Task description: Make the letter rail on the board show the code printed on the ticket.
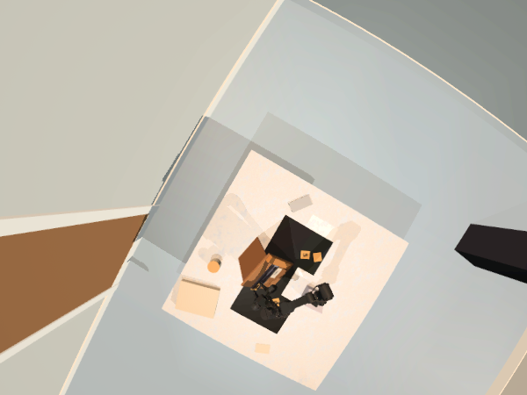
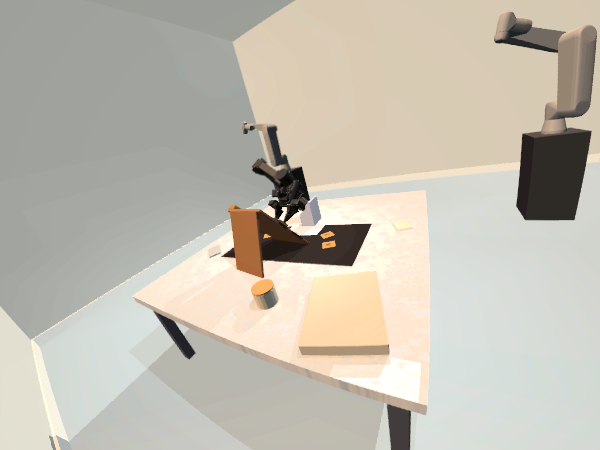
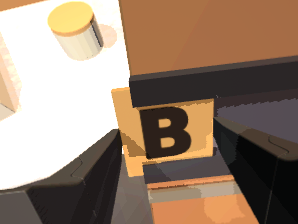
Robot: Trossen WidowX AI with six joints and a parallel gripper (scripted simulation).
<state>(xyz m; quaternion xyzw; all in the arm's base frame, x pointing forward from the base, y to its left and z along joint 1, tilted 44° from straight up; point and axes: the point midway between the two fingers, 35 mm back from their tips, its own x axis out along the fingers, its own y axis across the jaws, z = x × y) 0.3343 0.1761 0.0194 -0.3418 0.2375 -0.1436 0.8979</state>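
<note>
My gripper tip is now 12 cm to the left of the white ticket, 8 cm above it and 7 cm past it. Round my gripper tip: black mat: 18 cm below, 17 cm behind, 9 cm to the right; then letter tile: right at my gripper tip; then grey block: 57 cm to the right, 18 cm below, 5 cm ahead.
</note>
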